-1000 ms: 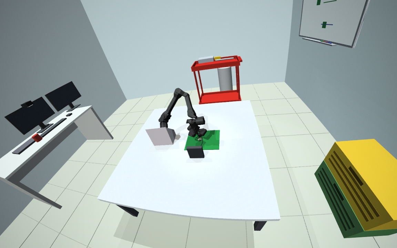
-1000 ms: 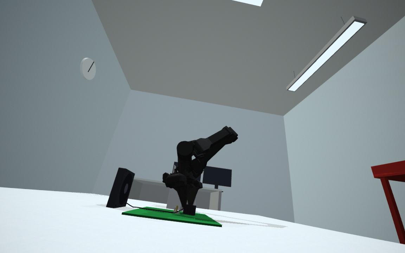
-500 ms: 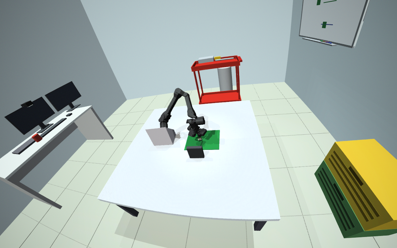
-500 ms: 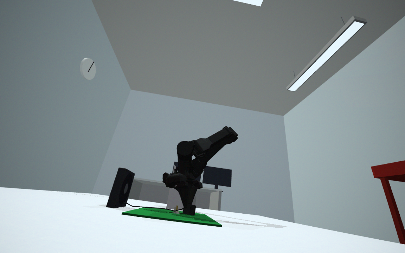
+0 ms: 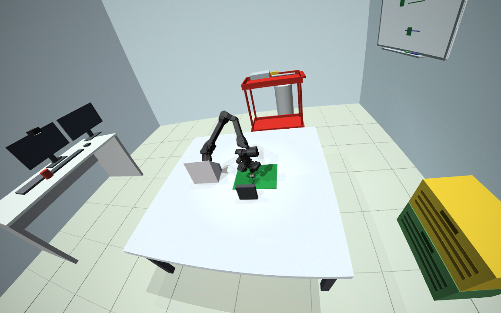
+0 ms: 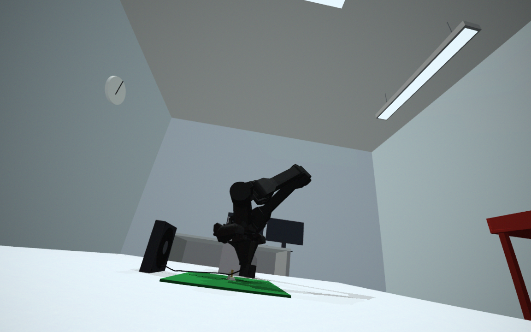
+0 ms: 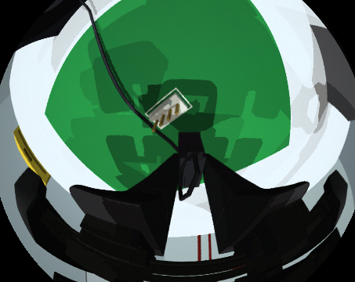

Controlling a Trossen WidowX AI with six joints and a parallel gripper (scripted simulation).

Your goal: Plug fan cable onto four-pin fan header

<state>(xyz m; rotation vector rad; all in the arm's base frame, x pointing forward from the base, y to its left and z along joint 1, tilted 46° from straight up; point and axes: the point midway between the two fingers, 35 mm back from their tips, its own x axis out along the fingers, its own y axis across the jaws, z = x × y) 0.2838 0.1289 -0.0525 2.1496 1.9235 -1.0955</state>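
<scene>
My gripper tip is 30 mm to the left of the four-pin header, 30 mm above it and 10 mm short of it. Round my gripper tip: black plug: 10 mm to the left; then black fan: 230 mm to the right, 20 mm ahead, 20 mm above; then green board: 50 mm below, 40 mm to the right, 30 mm ahead.
</scene>
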